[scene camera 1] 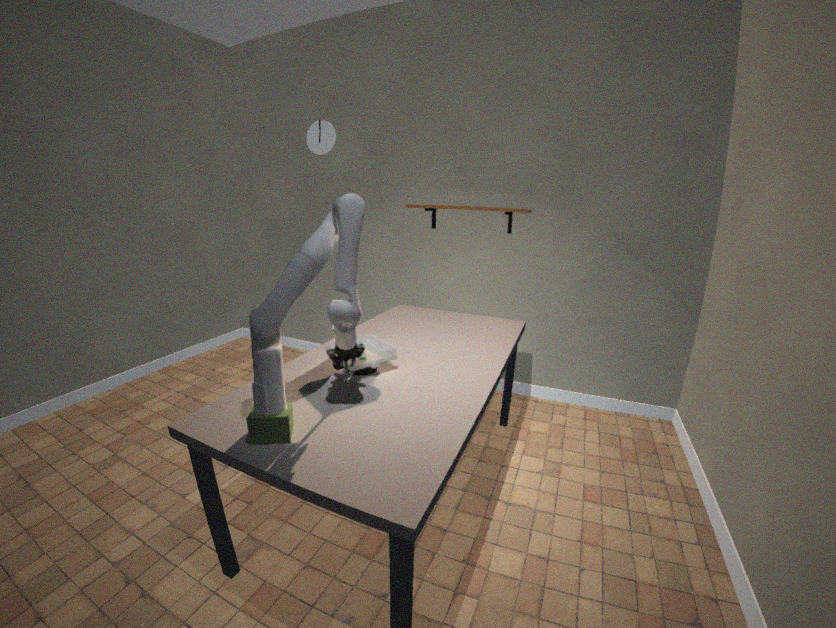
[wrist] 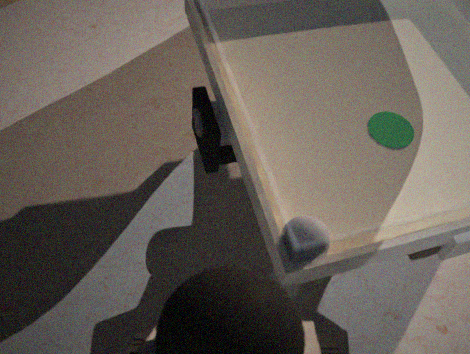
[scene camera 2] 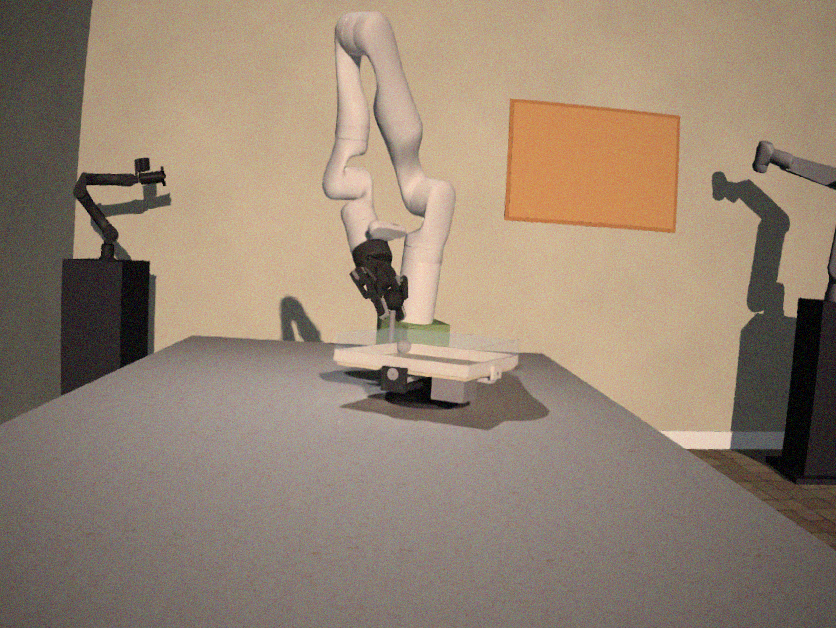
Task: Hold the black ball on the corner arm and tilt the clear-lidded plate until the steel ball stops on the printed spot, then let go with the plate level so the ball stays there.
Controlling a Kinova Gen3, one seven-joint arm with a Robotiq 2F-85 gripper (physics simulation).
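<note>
In the wrist view my gripper [wrist: 231, 336] [scene camera 2: 393, 313] [scene camera 1: 345, 369] is shut on the black ball [wrist: 229, 300], which fills the space between the fingers at the plate's near corner. The clear-lidded plate [wrist: 252, 170] [scene camera 2: 432, 367] has pale walls and rests on its stand; its exact tilt is hard to read. The steel ball [wrist: 306, 240] [scene camera 2: 403, 346] is inside the plate, in the corner nearest my gripper. The green printed spot [wrist: 391, 130] [scene camera 1: 362, 358] lies farther in, up and right of the steel ball in the wrist view, well apart from it.
The plate's black pivot bracket [wrist: 205, 130] [scene camera 2: 394, 379] and a grey block [scene camera 2: 453, 390] are under the plate. The table [scene camera 1: 432, 378] [scene camera 2: 405, 513] carries the arm's green base [scene camera 1: 270, 427]. Other arms on black pedestals [scene camera 2: 101, 324] stand beyond the table.
</note>
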